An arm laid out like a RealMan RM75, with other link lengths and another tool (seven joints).
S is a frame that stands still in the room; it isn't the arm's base.
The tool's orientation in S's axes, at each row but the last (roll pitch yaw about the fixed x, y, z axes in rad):
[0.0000 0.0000 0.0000]
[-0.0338 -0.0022 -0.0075]
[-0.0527 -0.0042 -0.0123]
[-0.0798 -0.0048 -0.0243]
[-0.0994 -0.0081 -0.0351]
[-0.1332 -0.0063 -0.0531]
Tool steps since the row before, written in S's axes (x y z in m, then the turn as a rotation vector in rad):
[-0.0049 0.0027 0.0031 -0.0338 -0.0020 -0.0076]
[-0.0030 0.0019 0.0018 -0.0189 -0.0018 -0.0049]
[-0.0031 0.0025 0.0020 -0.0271 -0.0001 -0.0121]
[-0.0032 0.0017 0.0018 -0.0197 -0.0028 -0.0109]
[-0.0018 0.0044 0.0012 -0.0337 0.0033 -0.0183]
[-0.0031 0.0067 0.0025 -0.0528 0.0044 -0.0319]
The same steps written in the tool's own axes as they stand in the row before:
[-0.0049 0.0027 0.0031 -0.0338 -0.0020 -0.0076]
[-0.0030 0.0018 0.0019 -0.0189 -0.0018 -0.0049]
[-0.0031 0.0024 0.0021 -0.0271 0.0002 -0.0120]
[-0.0032 0.0015 0.0019 -0.0197 -0.0024 -0.0110]
[-0.0019 0.0042 0.0016 -0.0339 0.0039 -0.0177]
[-0.0034 0.0061 0.0034 -0.0532 0.0058 -0.0311]

